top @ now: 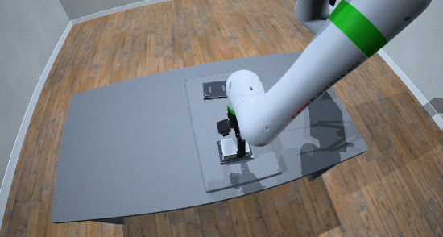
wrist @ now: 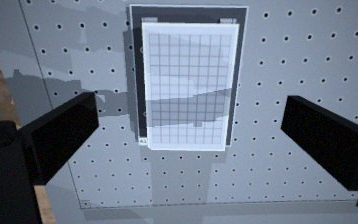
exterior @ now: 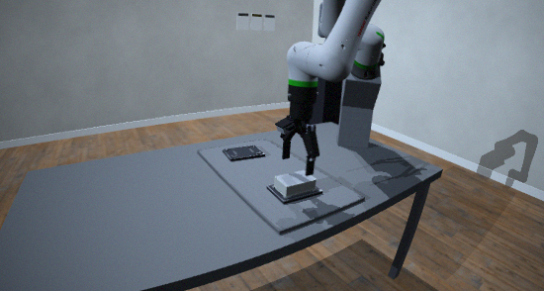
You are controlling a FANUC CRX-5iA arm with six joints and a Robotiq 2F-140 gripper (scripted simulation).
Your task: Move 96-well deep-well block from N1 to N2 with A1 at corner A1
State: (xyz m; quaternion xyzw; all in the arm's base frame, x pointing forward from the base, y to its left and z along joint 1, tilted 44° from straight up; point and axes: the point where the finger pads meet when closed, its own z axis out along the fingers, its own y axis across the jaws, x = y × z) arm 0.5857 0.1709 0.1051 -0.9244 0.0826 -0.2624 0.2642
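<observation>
The white 96-well deep-well block lies 80 mm below my hand. From my hand the other things lie so: plate nest: 390 mm to the right, 100 mm below, 20 mm ahead.
</observation>
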